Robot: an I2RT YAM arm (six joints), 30 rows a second.
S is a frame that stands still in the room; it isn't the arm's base.
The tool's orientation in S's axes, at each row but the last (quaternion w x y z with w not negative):
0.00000, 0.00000, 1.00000, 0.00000
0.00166, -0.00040, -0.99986, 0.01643
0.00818, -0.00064, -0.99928, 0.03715
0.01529, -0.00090, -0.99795, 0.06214
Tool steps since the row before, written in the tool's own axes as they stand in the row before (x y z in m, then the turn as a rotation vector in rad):
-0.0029, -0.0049, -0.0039, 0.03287, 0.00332, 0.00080
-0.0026, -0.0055, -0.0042, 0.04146, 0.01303, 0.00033
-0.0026, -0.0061, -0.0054, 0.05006, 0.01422, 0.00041
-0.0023, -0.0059, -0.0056, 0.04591, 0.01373, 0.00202
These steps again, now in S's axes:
0.0029, -0.0049, 0.0039, -0.03287, 0.00332, -0.00080
0.0026, -0.0054, 0.0044, -0.04145, 0.01305, -0.00062
0.0027, -0.0057, 0.0058, -0.05005, 0.01424, -0.00065
0.0025, -0.0052, 0.0062, -0.04595, 0.01354, -0.00231

